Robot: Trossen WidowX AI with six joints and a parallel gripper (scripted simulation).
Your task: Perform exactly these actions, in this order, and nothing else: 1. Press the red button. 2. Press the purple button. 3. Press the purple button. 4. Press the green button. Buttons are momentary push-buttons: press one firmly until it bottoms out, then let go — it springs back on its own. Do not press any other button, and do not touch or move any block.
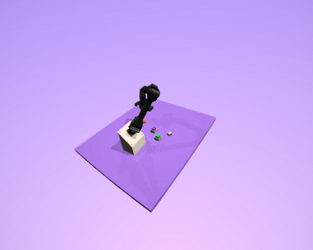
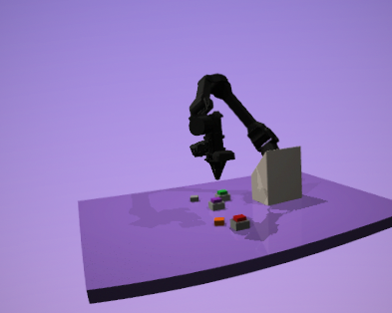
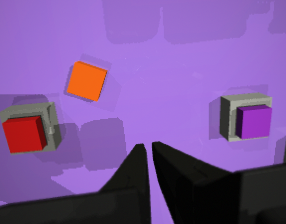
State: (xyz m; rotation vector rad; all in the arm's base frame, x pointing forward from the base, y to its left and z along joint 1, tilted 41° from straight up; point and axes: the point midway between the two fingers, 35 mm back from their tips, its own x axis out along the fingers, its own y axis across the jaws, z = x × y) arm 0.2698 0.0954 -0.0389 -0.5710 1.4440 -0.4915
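The purple button lies 120 mm to the right of my gripper tip, 110 mm below it and 30 mm behind it. The rest, counted from my gripper tip: green button 220 mm to the right, 110 mm below, 90 mm behind; then orange block 130 mm below, 50 mm to the left, 20 mm ahead; then red button 110 mm to the left, 110 mm below, 30 mm behind.
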